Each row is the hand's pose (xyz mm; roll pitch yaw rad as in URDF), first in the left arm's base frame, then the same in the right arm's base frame.
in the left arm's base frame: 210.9 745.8 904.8 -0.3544 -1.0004 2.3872
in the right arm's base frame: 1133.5 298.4 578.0 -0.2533 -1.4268 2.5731
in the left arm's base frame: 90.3 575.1 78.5 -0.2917 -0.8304 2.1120
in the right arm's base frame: 753.2 246.5 -183.0 0.0820 -1.2169 2.0688
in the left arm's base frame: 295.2 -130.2 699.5 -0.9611 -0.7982 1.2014
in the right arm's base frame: 1329.6 -458.9 125.6 -0.3307 -0.8494 1.0145
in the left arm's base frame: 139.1 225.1 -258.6 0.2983 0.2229 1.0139
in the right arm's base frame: 749.4 -6.8 -600.6 0.7238 0.1362 1.3740
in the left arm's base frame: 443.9 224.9 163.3 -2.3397 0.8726 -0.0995
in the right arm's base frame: 1181.9 12.9 -311.7 -1.7045 1.1529 0.7324
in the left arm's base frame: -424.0 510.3 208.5 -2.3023 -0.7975 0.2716
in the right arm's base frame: 354.3 4.8 77.9 -1.8925 -0.5152 0.2997
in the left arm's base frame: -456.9 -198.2 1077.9 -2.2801 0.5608 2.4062
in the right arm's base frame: 810.9 -820.2 685.9 -2.2734 0.1335 2.6914
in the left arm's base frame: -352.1 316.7 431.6 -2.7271 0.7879 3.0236
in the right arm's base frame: 546.4 -193.2 205.6 -2.9863 0.4160 -3.1266
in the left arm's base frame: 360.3 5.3 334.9 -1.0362 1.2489 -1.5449
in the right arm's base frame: 1220.7 -248.3 -189.5 -2.5372 1.2605 -2.7124
